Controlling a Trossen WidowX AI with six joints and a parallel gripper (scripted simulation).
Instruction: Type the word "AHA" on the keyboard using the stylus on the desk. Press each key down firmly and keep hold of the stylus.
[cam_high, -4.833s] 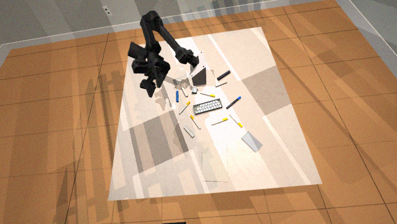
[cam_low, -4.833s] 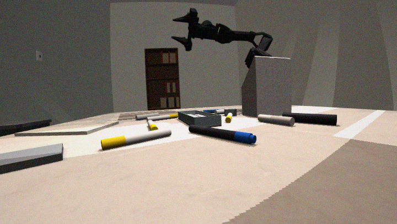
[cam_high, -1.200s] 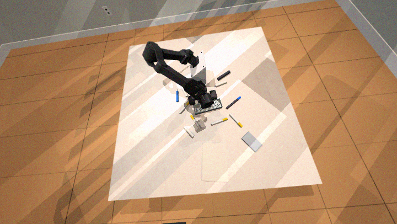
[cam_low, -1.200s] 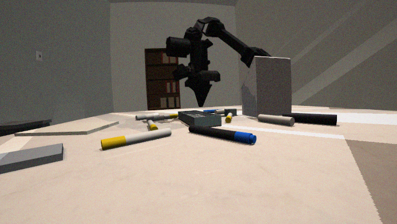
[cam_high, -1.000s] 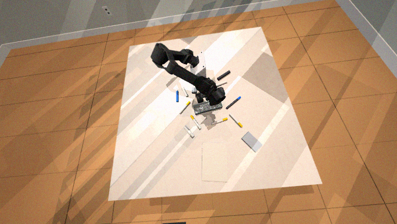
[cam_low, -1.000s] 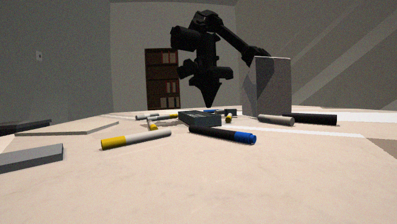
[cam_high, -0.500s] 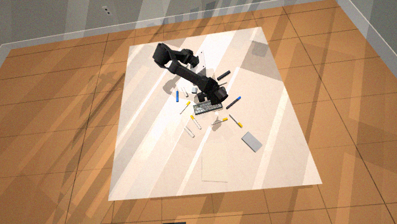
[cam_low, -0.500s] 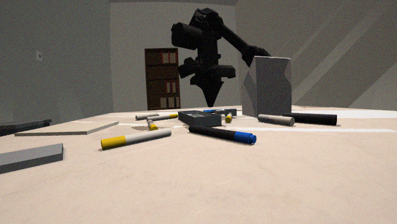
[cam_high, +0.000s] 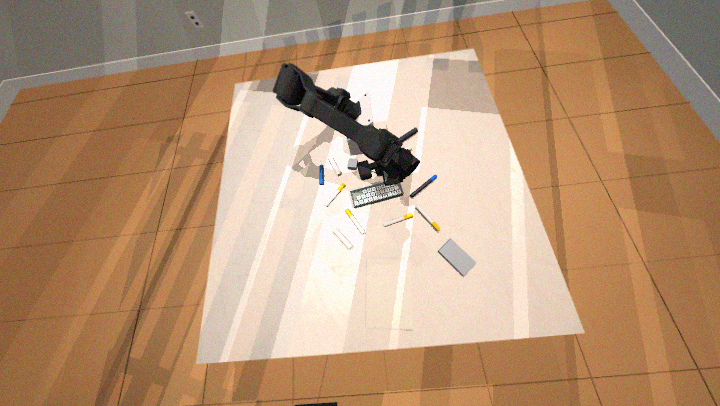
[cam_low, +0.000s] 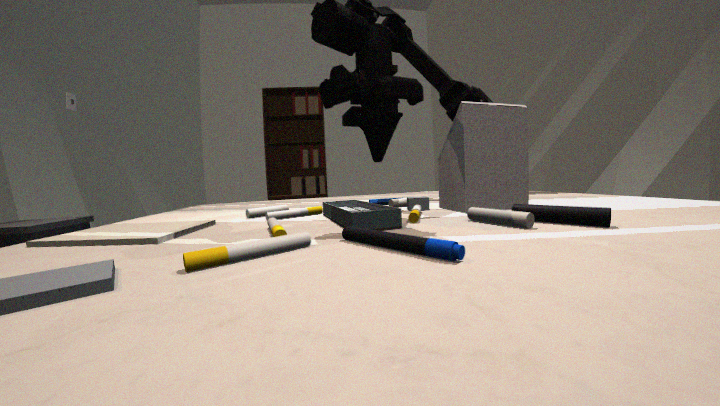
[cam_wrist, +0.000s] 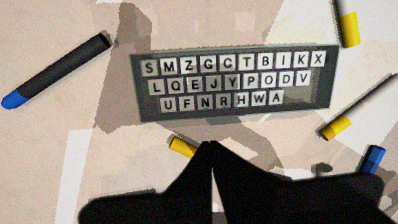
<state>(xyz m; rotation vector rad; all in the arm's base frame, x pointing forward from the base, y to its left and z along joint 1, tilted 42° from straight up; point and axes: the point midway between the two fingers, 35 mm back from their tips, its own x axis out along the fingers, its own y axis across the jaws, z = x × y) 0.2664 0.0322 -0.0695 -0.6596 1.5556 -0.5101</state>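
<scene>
Now: gripper tip 130 mm past the stylus, 260 mm to the left of it and 90 mm above it. Round my gripper tip: flat grey slab 330 mm ahead, 210 mm to the left, 90 mm below; then flat white pad 410 mm ahead, 50 mm to the right, 90 mm below.
</scene>
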